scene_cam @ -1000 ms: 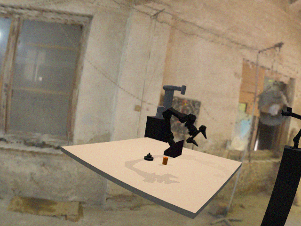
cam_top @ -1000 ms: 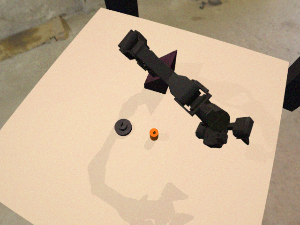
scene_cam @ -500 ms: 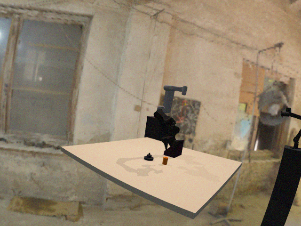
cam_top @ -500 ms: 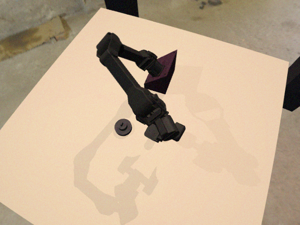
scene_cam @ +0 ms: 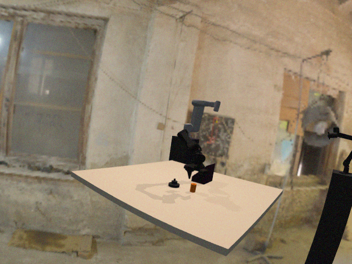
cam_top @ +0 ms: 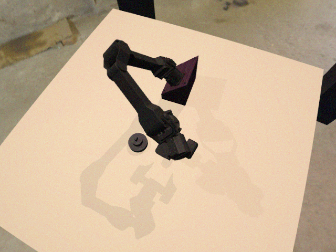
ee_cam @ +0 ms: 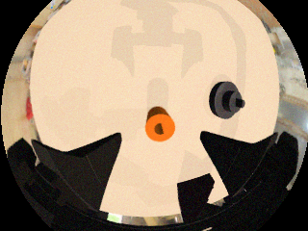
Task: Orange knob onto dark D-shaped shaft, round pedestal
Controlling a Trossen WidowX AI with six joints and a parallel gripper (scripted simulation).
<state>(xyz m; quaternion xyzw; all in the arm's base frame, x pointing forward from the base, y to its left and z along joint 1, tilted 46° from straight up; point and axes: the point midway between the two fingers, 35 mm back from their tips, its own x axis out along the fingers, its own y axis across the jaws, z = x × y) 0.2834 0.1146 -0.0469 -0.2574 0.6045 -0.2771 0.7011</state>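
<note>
My gripper tip is 60 mm above the orange knob. Round my gripper tip: round pedestal (160 mm to the right, 60 mm below, 20 mm ahead).
</note>
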